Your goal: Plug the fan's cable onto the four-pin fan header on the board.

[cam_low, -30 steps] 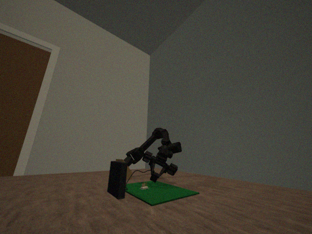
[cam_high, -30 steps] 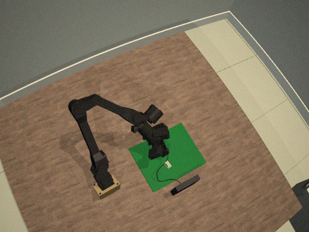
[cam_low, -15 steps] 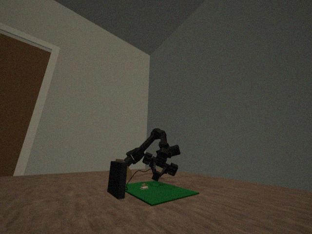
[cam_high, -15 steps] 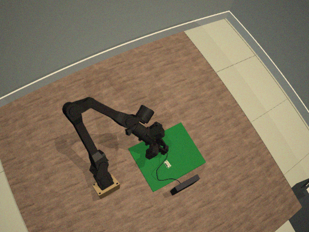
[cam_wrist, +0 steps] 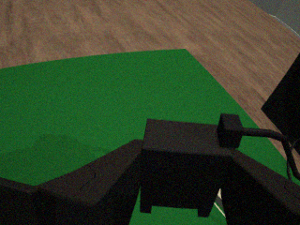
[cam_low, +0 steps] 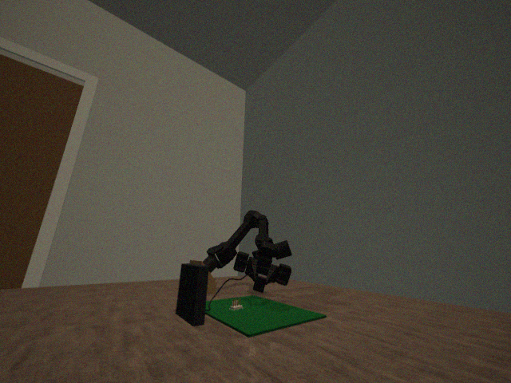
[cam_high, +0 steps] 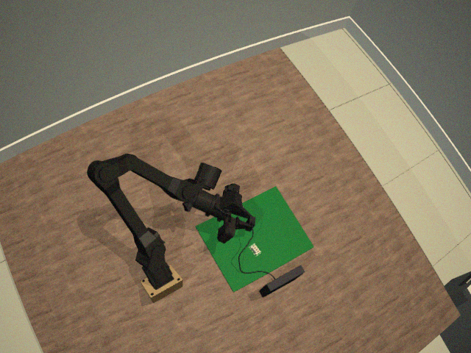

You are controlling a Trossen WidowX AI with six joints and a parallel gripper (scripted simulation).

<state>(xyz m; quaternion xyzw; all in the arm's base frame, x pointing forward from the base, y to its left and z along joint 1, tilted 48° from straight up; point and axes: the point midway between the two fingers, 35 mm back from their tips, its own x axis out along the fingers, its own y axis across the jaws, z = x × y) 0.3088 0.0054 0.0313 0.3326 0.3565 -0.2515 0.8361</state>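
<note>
Right now the green board is 3 cm to the right of my gripper tip and 8 cm below it. Also, from my gripper tip: black fan 3 cm behind, 19 cm to the right, 1 cm below; then black fan plug 1 cm below; then white four-pin fan header 2 cm behind, 7 cm to the right, 7 cm below.
</note>
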